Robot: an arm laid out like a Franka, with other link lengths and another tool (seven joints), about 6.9 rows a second.
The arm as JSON. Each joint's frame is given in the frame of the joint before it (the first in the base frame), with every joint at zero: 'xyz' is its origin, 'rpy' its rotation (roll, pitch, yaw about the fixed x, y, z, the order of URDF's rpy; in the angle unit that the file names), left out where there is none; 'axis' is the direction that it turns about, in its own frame. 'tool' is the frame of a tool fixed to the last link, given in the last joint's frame.
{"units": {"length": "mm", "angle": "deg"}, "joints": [
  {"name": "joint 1", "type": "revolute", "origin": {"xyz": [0.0, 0.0, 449.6]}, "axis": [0.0, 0.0, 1.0]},
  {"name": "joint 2", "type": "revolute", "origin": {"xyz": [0.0, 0.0, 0.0]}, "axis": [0.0, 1.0, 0.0]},
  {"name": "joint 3", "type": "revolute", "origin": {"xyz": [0.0, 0.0, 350.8]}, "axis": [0.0, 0.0, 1.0]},
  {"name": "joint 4", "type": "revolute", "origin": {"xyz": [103.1, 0.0, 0.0]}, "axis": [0.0, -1.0, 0.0]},
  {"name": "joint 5", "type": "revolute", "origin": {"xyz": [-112.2, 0.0, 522.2]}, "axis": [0.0, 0.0, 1.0]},
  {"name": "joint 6", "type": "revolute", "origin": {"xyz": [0.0, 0.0, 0.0]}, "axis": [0.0, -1.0, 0.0]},
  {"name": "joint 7", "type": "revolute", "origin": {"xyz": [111.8, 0.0, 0.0]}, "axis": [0.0, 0.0, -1.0]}
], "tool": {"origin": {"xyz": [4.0, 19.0, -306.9], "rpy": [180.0, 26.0, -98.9]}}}
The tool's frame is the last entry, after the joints.
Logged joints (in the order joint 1, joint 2, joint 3, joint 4, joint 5, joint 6, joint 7), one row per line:
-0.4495 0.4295 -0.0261 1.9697 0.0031 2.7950 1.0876
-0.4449 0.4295 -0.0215 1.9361 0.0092 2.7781 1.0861
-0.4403 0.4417 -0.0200 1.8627 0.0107 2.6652 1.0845
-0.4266 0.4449 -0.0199 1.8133 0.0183 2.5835 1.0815
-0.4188 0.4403 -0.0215 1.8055 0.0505 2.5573 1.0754
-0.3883 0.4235 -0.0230 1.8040 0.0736 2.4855 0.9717
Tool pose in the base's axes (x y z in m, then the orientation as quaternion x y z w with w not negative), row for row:
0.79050 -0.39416 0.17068 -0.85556 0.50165 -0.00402 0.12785
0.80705 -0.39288 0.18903 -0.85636 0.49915 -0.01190 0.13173
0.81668 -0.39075 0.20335 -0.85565 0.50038 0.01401 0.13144
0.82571 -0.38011 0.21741 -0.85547 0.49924 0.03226 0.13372
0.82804 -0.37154 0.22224 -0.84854 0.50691 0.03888 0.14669
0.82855 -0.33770 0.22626 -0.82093 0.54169 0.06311 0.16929
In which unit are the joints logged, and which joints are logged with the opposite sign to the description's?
The joints are logged in radians. Opposite sign: joint 4, joint 7.
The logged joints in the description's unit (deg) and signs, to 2 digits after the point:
-25.75 24.61 -1.50 -112.86 0.18 160.14 -62.31
-25.49 24.61 -1.23 -110.93 0.53 159.17 -62.23
-25.23 25.31 -1.15 -106.72 0.61 152.70 -62.14
-24.44 25.49 -1.14 -103.89 1.05 148.02 -61.97
-24.00 25.23 -1.23 -103.45 2.89 146.52 -61.62
-22.25 24.26 -1.32 -103.36 4.22 142.41 -55.67

